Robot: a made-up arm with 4 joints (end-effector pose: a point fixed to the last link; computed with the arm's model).
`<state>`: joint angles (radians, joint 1 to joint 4).
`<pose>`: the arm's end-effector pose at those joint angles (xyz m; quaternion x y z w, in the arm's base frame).
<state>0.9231 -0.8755 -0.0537 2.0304</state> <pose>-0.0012 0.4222 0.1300 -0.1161 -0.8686 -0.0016 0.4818</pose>
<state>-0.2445 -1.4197 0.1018 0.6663</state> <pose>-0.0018 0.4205 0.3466 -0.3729 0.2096 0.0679 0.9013</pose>
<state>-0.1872 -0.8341 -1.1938 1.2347</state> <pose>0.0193 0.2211 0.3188 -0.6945 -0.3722 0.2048 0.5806</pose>
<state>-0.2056 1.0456 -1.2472 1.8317</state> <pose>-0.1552 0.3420 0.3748 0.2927 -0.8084 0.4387 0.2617</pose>
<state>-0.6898 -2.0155 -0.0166 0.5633</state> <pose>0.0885 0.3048 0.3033 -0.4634 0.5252 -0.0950 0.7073</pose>
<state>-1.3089 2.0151 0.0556 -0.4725</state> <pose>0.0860 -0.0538 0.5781 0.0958 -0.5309 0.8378 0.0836</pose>
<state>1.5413 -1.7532 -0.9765 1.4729</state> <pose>0.1111 0.1381 0.2239 -0.4855 -0.5508 -0.6162 0.2850</pose>
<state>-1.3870 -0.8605 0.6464 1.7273</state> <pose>0.1261 0.5020 0.6036 0.0985 0.3868 -0.0369 0.9162</pose>
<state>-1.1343 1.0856 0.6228 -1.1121</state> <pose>0.0529 0.0505 0.8041 0.1670 0.1767 -0.9407 0.2365</pose>
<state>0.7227 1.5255 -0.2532 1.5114</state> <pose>-0.1651 0.0713 0.0748 0.0463 -0.4793 0.8747 0.0546</pose>
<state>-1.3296 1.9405 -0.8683 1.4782</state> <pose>-0.0033 0.1603 0.6219 0.7561 -0.4654 0.2213 0.4035</pose>
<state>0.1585 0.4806 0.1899 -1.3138</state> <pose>-0.3976 0.2692 0.3222 0.8304 -0.2161 -0.5129 0.0243</pose>
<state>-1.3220 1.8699 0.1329 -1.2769</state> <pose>0.0827 -0.0607 0.6349 0.2877 0.5037 -0.8144 0.0160</pose>
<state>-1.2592 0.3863 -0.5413 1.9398</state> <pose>-0.0507 0.3065 0.5909 0.4214 -0.2291 0.3029 0.8236</pose>
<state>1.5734 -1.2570 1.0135 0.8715</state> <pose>-0.0970 0.5086 0.1443 -0.0216 -0.6717 0.1444 0.7263</pose>
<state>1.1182 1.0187 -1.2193 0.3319</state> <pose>-0.0610 0.3037 0.0709 0.6162 0.7751 -0.1363 0.0316</pose>
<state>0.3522 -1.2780 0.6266 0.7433</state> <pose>-0.0894 0.4938 0.3578 -0.1396 -0.1085 0.0998 0.9792</pose>
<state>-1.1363 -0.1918 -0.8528 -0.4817</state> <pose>-0.0007 0.3639 0.4856 -0.5972 0.3730 0.6288 0.3300</pose>
